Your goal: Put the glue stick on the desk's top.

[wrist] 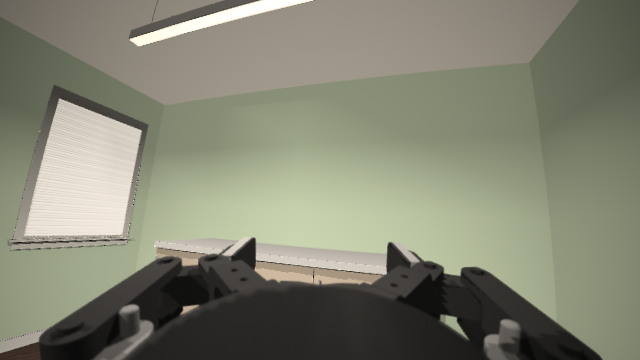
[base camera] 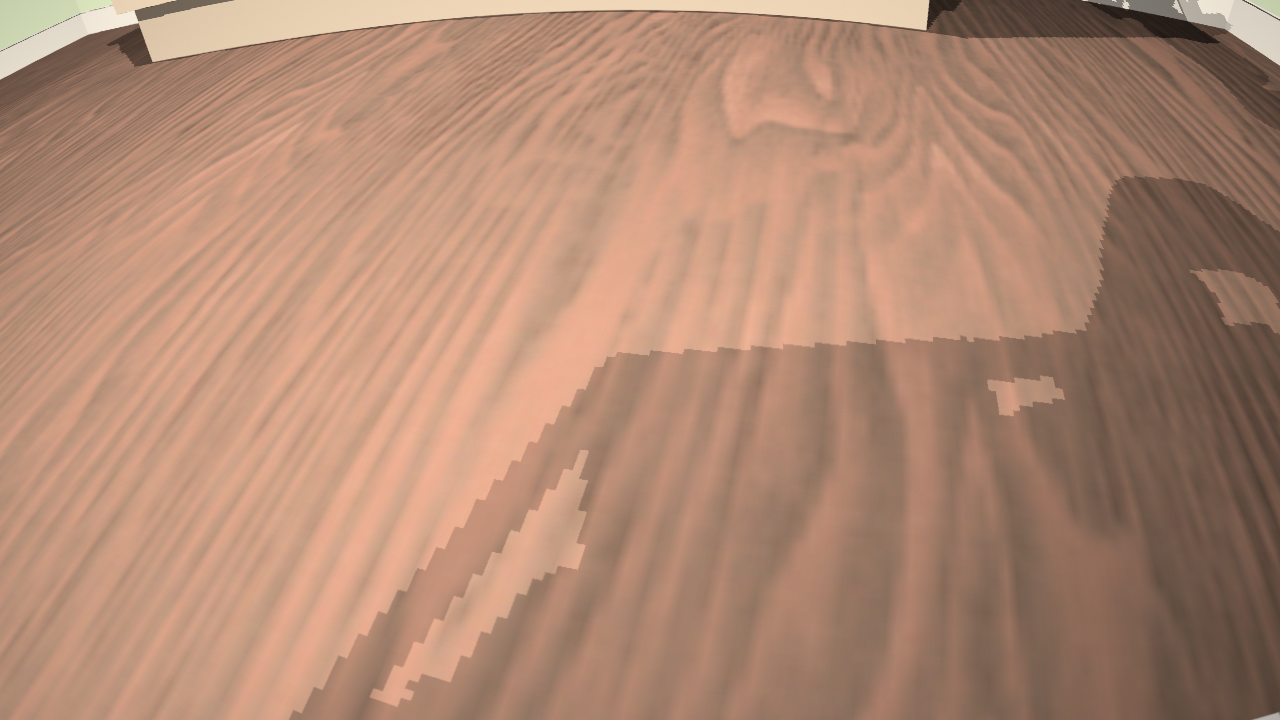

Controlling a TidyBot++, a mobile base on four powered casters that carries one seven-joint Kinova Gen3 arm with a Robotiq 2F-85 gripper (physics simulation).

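Places are measured from the arm's base along level axes (x ahead, y left, z up), in millimetres.
Pixels of known places: gripper, between the fingertips: (wrist: 321,254).
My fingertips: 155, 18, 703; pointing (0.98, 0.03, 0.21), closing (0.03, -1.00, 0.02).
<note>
Behind a point stands the place of what it marks, as x, y, z.
My gripper (wrist: 321,254) @[155, 18, 703] is open, with its two fingers wide apart and no object between them in the wrist view. It points across the room toward a cabinet. The glue stick does not show in the base camera view or the wrist view. No desk that I can make out shows in either view.
A cream cabinet (base camera: 537,28) (wrist: 285,273) @[1429, 261, 416] with a pale grey top stands against the green wall (wrist: 350,190) @[1973, -142, 1001] ahead. A window (wrist: 82,170) @[1891, 2311, 1048] is on the left wall. The robot's shadow lies across the wooden floor (base camera: 447,268) @[619, 179, -396].
</note>
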